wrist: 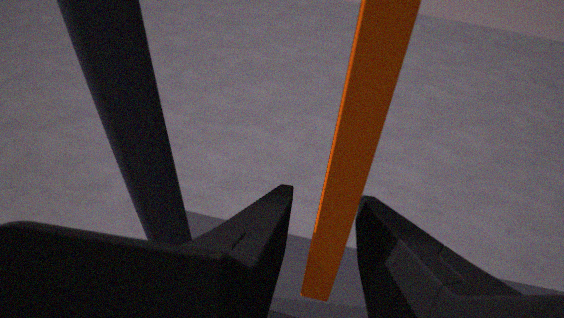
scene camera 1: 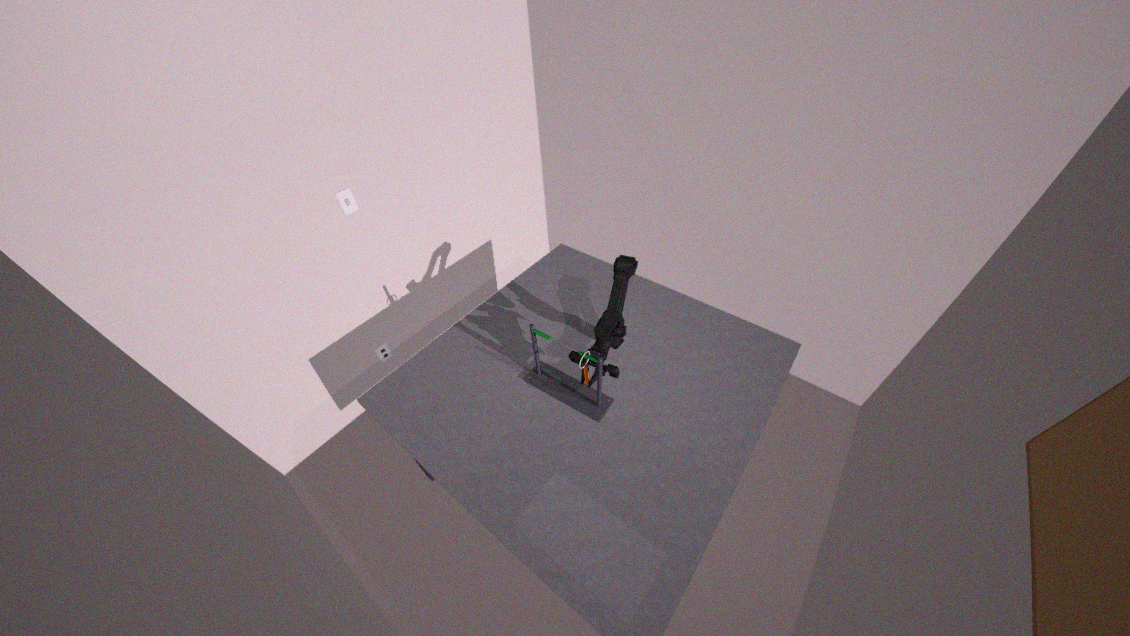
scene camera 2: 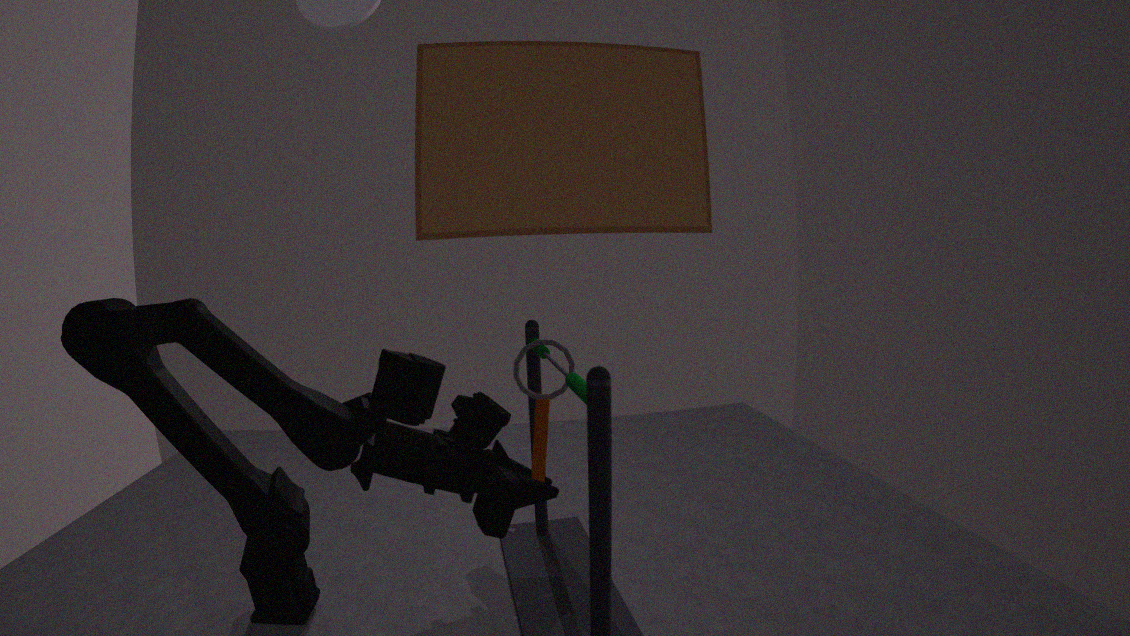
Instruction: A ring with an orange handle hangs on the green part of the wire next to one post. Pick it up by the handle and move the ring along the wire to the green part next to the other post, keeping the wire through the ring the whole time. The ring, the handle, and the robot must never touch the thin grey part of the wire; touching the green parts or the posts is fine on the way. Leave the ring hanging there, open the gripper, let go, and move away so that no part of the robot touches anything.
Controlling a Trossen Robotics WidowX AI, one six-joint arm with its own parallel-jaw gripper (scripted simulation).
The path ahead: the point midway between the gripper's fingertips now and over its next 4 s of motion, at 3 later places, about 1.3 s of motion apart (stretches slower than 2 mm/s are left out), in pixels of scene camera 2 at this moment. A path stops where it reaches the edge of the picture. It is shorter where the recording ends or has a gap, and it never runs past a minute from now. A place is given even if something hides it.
My gripper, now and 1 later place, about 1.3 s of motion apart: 554,488; 514,481
